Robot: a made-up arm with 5 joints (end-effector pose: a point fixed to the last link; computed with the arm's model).
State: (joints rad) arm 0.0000 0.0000 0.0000 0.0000 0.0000
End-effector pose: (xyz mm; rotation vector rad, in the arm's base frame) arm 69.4 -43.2 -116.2 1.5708 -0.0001 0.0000
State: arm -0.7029 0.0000 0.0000 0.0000 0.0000
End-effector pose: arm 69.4 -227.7 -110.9 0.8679 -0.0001 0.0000
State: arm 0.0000 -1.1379 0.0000 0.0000 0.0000
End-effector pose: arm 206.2 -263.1 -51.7 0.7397 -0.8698 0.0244
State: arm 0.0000 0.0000 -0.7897 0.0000 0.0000
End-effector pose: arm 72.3 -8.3 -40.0 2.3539 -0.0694 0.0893
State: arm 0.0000 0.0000 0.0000 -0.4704 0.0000
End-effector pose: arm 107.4 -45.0 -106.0 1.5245 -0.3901 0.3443
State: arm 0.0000 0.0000 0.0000 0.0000 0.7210
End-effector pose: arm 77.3 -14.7 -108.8 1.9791 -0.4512 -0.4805
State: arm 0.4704 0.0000 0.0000 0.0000 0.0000
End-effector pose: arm 69.4 62.8 -50.0 2.0412 -0.0001 -0.0001
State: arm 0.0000 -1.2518 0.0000 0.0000 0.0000
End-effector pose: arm 208.6 -283.8 -32.7 0.6468 -0.9462 0.0265
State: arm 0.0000 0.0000 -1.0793 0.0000 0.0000
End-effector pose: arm 71.5 -11.6 -8.7 2.6402 -0.0992 0.1276
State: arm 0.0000 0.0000 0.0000 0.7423 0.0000
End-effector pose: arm 11.7 -42.7 -95.6 1.5148 0.6171 -0.5449
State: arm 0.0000 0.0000 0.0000 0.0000 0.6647
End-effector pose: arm 76.1 -16.6 -109.9 1.9510 -0.4140 -0.4409
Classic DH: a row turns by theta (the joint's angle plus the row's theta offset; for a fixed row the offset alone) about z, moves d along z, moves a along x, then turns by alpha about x. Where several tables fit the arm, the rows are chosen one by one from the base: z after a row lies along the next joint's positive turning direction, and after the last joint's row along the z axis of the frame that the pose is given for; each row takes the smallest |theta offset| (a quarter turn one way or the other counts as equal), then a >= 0, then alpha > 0; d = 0 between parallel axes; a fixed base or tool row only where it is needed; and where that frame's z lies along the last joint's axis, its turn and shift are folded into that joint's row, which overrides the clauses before.
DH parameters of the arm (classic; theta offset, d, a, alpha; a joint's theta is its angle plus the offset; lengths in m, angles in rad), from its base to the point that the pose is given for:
base (fixed): -1.5708 0.1381 0.1282 -1.5708
joint 1: -0.8134 0.0793 -0.0042 0.87
joint 2: -0.11 -0.1279 -0.1358 2.1951
joint 3: 0.627 -0.0569 -0.0002 -1.4887
joint 4: 0.9058 0.0719 -0.0085 -1.5745
joint 5: -0.0636 0.0669 -0.0432 -1.5952
tool (fixed): -0.6862 0 0 0

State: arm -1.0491 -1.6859 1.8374 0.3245 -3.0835
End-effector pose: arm 71.7 -250.9 345.9 0.1934 1.0439 -2.6618
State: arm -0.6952 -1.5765 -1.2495 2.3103 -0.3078
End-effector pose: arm 47.1 -264.9 118.4 0.7899 0.8604 -0.7719
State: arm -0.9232 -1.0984 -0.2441 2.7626 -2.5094
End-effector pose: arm 103.5 -297.9 72.8 1.2252 2.1782 0.0985
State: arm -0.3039 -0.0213 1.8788 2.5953 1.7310
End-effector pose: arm -0.1 -199.2 -142.4 -1.6470 -2.2332 -1.4470
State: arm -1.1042 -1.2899 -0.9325 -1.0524 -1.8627
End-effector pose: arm 150.2 -207.5 225.5 -1.7398 -0.6679 0.8688
